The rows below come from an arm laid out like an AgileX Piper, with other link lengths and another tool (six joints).
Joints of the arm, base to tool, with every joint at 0 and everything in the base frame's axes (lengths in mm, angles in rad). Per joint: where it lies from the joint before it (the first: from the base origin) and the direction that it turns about. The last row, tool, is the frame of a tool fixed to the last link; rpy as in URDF.
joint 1: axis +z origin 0 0 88.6
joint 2: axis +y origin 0 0 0
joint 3: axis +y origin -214.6 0 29.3
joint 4: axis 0.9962 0 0.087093 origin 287.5 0 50.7
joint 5: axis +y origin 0 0 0
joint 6: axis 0.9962 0 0.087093 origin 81.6 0 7.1
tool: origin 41.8 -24 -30.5 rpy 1.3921 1.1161 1.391
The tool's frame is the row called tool.
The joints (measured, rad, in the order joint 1, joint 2, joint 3, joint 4, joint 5, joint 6), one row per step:
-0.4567, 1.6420, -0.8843, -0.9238, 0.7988, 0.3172
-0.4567, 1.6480, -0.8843, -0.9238, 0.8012, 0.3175
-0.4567, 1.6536, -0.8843, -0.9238, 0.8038, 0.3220
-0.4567, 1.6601, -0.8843, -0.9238, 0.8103, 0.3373
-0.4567, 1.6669, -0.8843, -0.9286, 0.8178, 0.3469
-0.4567, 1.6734, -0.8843, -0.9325, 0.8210, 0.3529
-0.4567, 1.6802, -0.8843, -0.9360, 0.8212, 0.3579
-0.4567, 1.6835, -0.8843, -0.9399, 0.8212, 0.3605
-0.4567, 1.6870, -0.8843, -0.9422, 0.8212, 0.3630
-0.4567, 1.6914, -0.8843, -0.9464, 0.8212, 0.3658
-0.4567, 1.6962, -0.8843, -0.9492, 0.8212, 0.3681
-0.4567, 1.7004, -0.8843, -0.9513, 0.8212, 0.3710
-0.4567, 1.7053, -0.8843, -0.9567, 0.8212, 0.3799
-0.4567, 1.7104, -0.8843, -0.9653, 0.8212, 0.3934
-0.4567, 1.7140, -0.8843, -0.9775, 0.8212, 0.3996
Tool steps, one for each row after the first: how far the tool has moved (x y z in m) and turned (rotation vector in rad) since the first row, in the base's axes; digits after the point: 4 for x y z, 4 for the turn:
-0.0005, 0.0001, -0.0017, 0.0022, 0.0070, -0.0017
-0.0010, 0.0003, -0.0033, 0.0042, 0.0112, -0.0068
-0.0023, 0.0009, -0.0053, 0.0056, 0.0123, -0.0227
-0.0034, 0.0010, -0.0067, 0.0035, 0.0196, -0.0317
-0.0040, 0.0010, -0.0083, 0.0027, 0.0254, -0.0358
-0.0042, 0.0010, -0.0101, 0.0030, 0.0297, -0.0375
-0.0043, 0.0008, -0.0108, 0.0016, 0.0323, -0.0370
-0.0044, 0.0007, -0.0117, 0.0014, 0.0346, -0.0375
-0.0045, 0.0006, -0.0128, 0.0003, 0.0381, -0.0369
-0.0046, 0.0005, -0.0140, 0.0003, 0.0419, -0.0368
-0.0047, 0.0005, -0.0151, 0.0006, 0.0445, -0.0376
-0.0049, 0.0004, -0.0164, -0.0014, 0.0450, -0.0409
-0.0051, 0.0002, -0.0175, -0.0056, 0.0437, -0.0456
-0.0049, -0.0006, -0.0178, -0.0126, 0.0468, -0.0423

